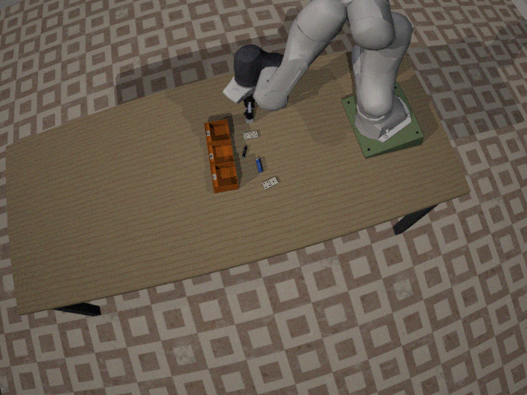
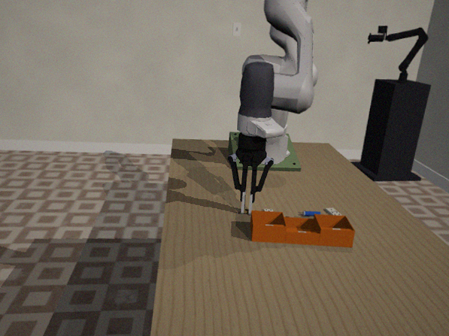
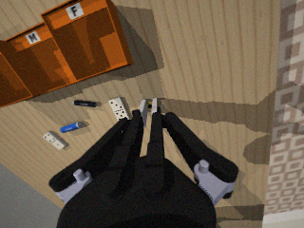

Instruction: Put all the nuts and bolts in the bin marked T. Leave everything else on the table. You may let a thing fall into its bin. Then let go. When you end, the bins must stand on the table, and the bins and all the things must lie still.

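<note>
My hand is 15 cm short of the orange bin, 11 cm to the right of it and 1 cm above it. The rest, counted from my hand: brass nut 3 cm below; then blue cylinder 19 cm to the left, 3 cm below, 3 cm ahead; then dark rod-like piece 12 cm to the left, 6 cm ahead, 3 cm below.
</note>
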